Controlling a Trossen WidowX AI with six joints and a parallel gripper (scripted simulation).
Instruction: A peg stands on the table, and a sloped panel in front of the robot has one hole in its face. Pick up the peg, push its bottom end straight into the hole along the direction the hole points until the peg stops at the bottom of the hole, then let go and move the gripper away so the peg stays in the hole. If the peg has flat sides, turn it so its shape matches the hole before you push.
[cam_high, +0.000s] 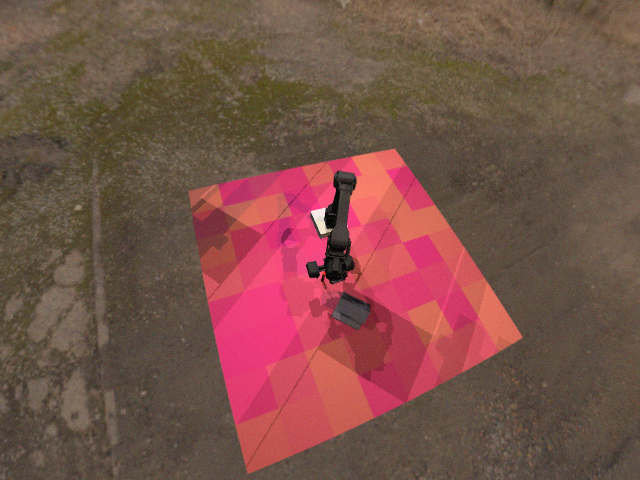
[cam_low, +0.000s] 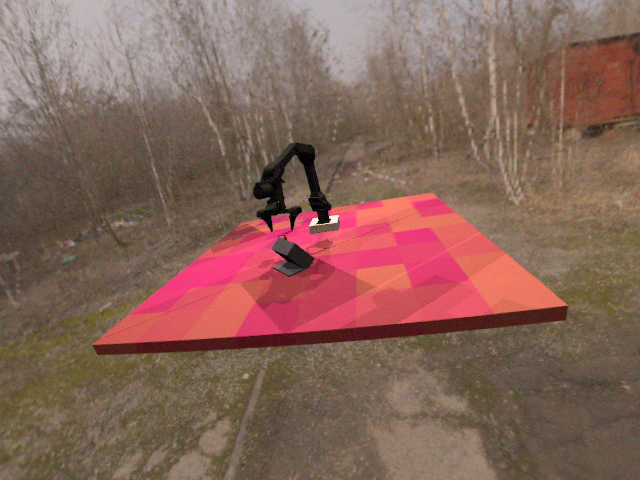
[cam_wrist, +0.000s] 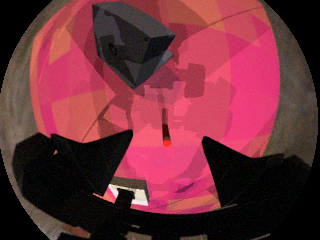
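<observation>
Right now my gripper tip is 50 mm above the red peg and 20 mm past it. The rest, counted from my gripper tip: grey sloped panel: 140 mm ahead, 80 mm to the left, 50 mm below.
</observation>
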